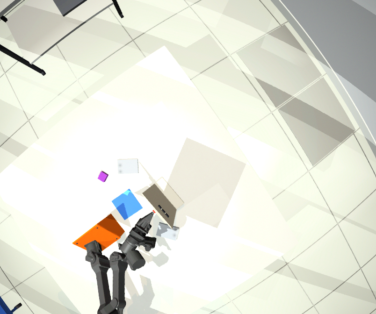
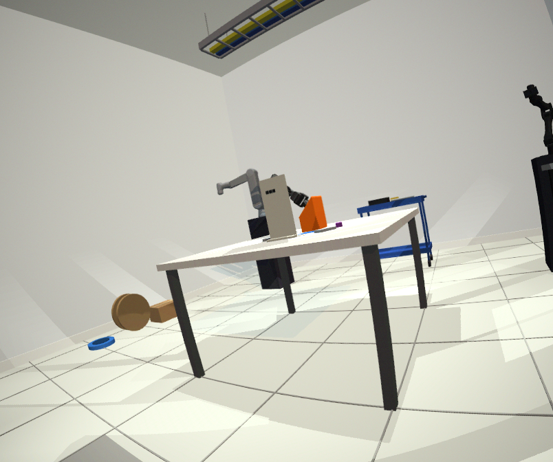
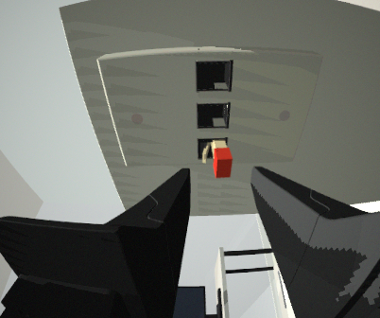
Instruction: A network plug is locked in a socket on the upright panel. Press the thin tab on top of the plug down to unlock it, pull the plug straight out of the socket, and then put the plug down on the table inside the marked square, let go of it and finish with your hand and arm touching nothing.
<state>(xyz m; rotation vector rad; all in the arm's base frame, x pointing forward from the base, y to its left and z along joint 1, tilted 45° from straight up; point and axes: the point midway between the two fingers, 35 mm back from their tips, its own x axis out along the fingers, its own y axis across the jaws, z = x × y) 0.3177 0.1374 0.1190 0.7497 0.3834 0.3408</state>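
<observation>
The network plug is 2 cm ahead of my gripper tip and 1 cm to the left of it. From my gripper tip the other things lie so: upright beige panel: 11 cm below, 5 cm ahead; blue marked square: 28 cm below, 16 cm behind, 6 cm to the left.
</observation>
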